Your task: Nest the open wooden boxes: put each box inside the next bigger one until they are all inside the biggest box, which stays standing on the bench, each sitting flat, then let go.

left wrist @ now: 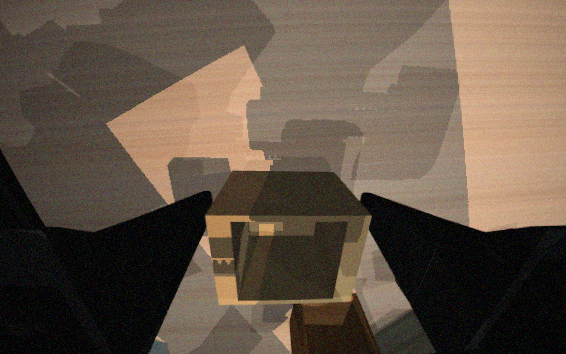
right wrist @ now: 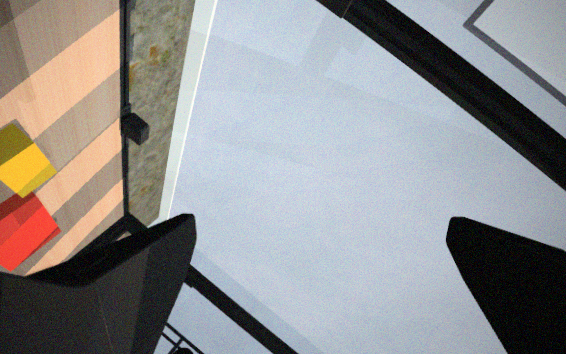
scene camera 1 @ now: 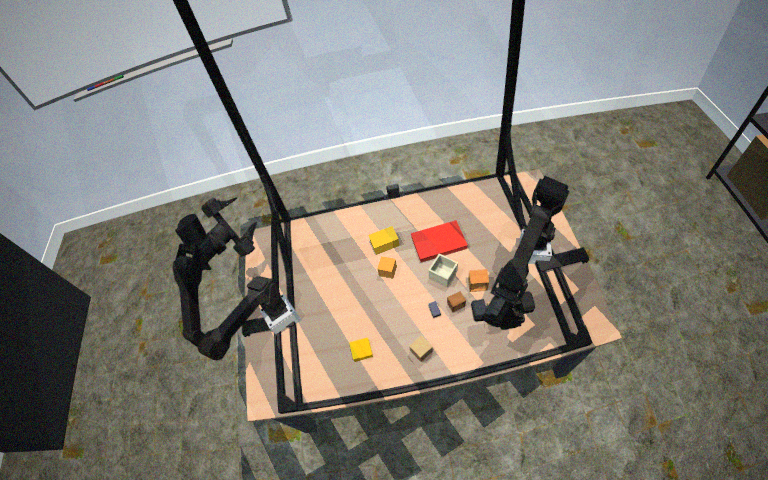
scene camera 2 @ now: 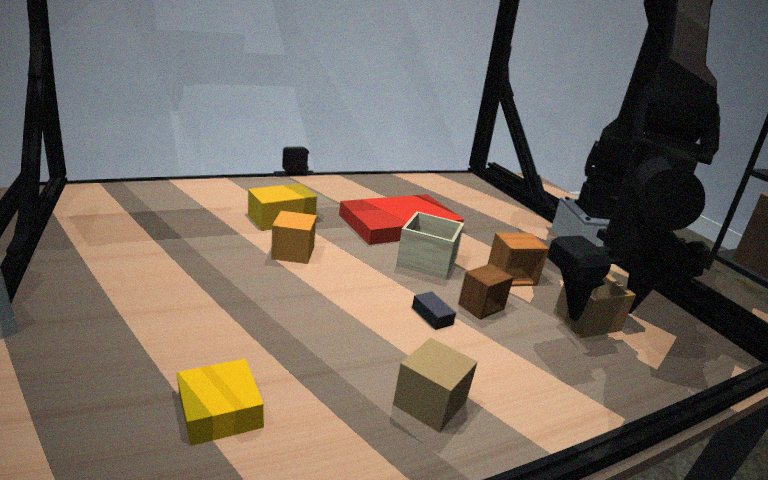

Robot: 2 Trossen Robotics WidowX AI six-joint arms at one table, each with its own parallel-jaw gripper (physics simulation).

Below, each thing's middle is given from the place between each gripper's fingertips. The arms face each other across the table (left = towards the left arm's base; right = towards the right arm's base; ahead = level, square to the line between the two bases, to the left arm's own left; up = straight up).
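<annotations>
The dark brown box [scene camera 2: 485, 290] has my left gripper 9 cm past it and 11 cm to the left of it. Counting from that left hand, I find the orange cube [scene camera 2: 293, 234] 28 cm behind and 30 cm to the right, while the red slab [scene camera 2: 379, 220] is 1 cm below, 34 cm behind and 10 cm to the right. The pale box [scene camera 2: 429, 244] is 1 cm above that same left hand, 21 cm behind it and 12 cm to the right of it, and going by its middle, the pale box is nearer to my left gripper than to my right hand.
From my right hand, the orange cube is 35 cm below, 36 cm to the left and 10 cm ahead. Counted from my right hand too, the red slab is 36 cm below, 56 cm to the left and 4 cm ahead; the dark brown box is 35 cm below, 54 cm to the left and 28 cm ahead; and the pale box is 34 cm below, 54 cm to the left and 16 cm ahead.
</annotations>
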